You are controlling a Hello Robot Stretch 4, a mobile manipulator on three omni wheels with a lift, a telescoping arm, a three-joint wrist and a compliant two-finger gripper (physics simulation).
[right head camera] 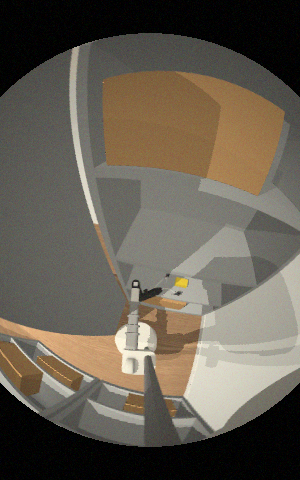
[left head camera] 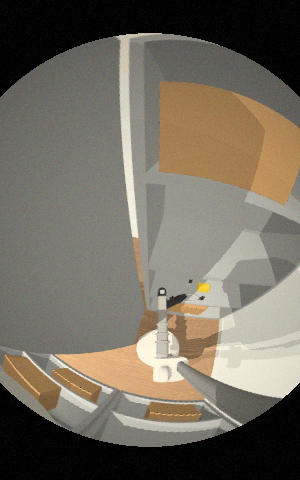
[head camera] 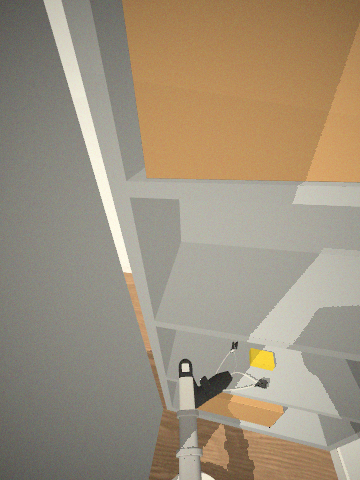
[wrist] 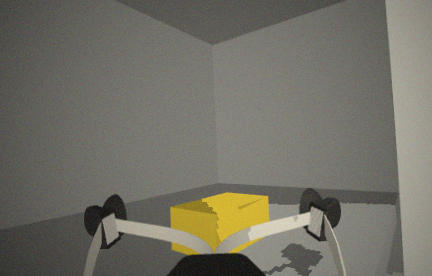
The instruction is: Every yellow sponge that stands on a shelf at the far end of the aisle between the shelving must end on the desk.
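Places are measured from the robot's base along level axes (x ahead, y right, z down), in centimetres.
Pixels of known places: gripper, fingertip midpoint: (right head camera: 174, 282) (left head camera: 197, 288) (head camera: 251, 360) (wrist: 213, 208).
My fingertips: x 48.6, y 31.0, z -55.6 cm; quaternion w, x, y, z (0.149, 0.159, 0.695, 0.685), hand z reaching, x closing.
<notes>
Behind a point stands the place of what it marks.
A yellow sponge (head camera: 262, 359) {x 49.1, y 36.4, z -55.1 cm} (left head camera: 203, 287) {x 48.9, y 36.3, z -55.1 cm} (right head camera: 181, 282) {x 48.9, y 36.7, z -55.1 cm} (wrist: 242, 212) {x 47.3, y 35.3, z -54.3 cm} stands on a low grey shelf (head camera: 200, 350) {x 56.4, y 8.2, z -50.6 cm} (wrist: 350, 225) {x 36.9, y 46.6, z -50.6 cm} inside the shelving. My gripper (head camera: 248, 364) {x 48.6, y 31.0, z -55.6 cm} (left head camera: 196, 289) {x 48.6, y 31.0, z -55.6 cm} (right head camera: 173, 284) {x 48.6, y 31.0, z -55.6 cm} (wrist: 213, 208) {x 48.6, y 31.0, z -55.6 cm} is open, with its fingers spread wide. It reaches into the same compartment. In the wrist view the sponge shows between and beyond the two fingertips, touching neither; the finger strips and the dark gripper body hide its lower part. The desk does not show in these views.
A large cardboard box (head camera: 240, 90) {x 43.2, y 9.8, z -154.5 cm} (left head camera: 210, 130) {x 43.8, y 7.0, z -155.7 cm} (right head camera: 160, 120) {x 43.3, y 9.1, z -154.8 cm} fills an upper bay. A smaller box (head camera: 260, 407) {x 37.4, y 35.8, z -31.8 cm} sits below the sponge's shelf. A grey surface (head camera: 60, 300) {x 29.7, y -19.3, z -128.2 cm} stands close on the left. Shelving with boxes (left head camera: 175, 411) (right head camera: 60, 372) shows at the bottom of the side head views.
</notes>
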